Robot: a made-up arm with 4 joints.
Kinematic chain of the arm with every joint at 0, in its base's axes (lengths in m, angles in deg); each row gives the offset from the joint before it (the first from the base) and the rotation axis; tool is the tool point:
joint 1: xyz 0 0 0.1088 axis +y
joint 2: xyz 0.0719 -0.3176 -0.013 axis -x
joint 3: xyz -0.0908 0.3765 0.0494 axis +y
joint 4: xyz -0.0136 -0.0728 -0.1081 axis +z
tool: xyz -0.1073 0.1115 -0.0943
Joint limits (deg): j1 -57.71..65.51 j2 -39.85..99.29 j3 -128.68..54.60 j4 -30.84..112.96
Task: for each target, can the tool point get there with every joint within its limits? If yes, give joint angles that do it. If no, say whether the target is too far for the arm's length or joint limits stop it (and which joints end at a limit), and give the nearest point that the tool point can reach.
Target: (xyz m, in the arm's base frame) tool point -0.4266 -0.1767 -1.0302
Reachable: no: too far | nearest point -0.1798 -0.2548 -0.3712 | short by 0.708 m
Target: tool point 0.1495 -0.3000 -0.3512
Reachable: yes | joints -17.09 66.73 -30.46 -15.10
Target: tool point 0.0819 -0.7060 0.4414
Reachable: no: joint limits stop it (at a limit: joint 1, joint 2) | nearest point 0.2008 -0.4734 0.1204 | short by 0.414 m
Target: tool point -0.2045 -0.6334 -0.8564
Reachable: no: too far | nearest point -0.1025 -0.4445 -0.3752 | short by 0.527 m
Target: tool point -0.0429 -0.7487 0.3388
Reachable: no: joint limits stop it (at a limit: joint 1, joint 2) | nearest point -0.1968 -0.5068 0.1394 | short by 0.349 m
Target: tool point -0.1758 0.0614 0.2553
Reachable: yes | joints 44.55 -13.82 17.70 22.11
